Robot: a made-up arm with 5 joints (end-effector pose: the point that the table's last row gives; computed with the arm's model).
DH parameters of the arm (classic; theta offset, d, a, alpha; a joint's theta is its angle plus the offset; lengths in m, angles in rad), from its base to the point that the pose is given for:
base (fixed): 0.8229 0 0.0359 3.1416
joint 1: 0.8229 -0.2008 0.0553 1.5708
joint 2: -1.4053 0 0.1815 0
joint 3: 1.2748 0 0.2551 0
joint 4: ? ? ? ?
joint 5: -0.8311 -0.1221 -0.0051 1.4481
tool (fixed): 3.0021 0.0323 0 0
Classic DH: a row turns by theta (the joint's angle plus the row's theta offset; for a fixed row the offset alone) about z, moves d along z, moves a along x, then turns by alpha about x.
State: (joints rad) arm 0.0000 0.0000 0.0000 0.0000 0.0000
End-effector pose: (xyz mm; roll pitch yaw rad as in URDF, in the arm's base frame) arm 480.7 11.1 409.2 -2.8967 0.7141 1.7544
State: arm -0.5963 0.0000 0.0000 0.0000 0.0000
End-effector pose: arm 410.5 269.9 409.2 -2.8967 0.7141 2.3507
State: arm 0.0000 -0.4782 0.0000 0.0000 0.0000
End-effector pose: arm 339.8 11.1 570.3 2.7529 0.7010 1.3345
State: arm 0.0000 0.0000 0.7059 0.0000 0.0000
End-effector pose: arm 411.1 11.1 161.5 -2.1228 0.4213 2.1903
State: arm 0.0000 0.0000 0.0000 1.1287 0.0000
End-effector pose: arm 409.6 11.1 304.6 -1.7778 0.1561 2.2903
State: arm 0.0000 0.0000 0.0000 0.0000 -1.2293
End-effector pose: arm 480.7 48.5 410.4 -3.0942 -0.5015 1.7288
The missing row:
joint 4: -1.4403 0.0026 0.0233 1.5708
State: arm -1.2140 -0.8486 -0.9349 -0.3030 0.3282
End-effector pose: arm -26.1 -175.0 682.9 1.4345 -0.3087 1.7569
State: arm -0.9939 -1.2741 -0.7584 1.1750 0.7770
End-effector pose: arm -51.9 -144.4 593.5 1.7653 0.8492 1.1009
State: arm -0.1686 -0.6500 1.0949 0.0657 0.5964
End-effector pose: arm 346.2 53.3 234.3 -1.7943 0.8779 2.9134
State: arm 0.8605 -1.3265 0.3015 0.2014 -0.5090
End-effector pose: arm 75.9 -33.2 587.0 2.4491 0.2463 0.6482
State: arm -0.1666 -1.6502 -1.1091 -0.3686 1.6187
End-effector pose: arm -456.2 -78.5 239.2 3.1052 -0.7878 -1.1932
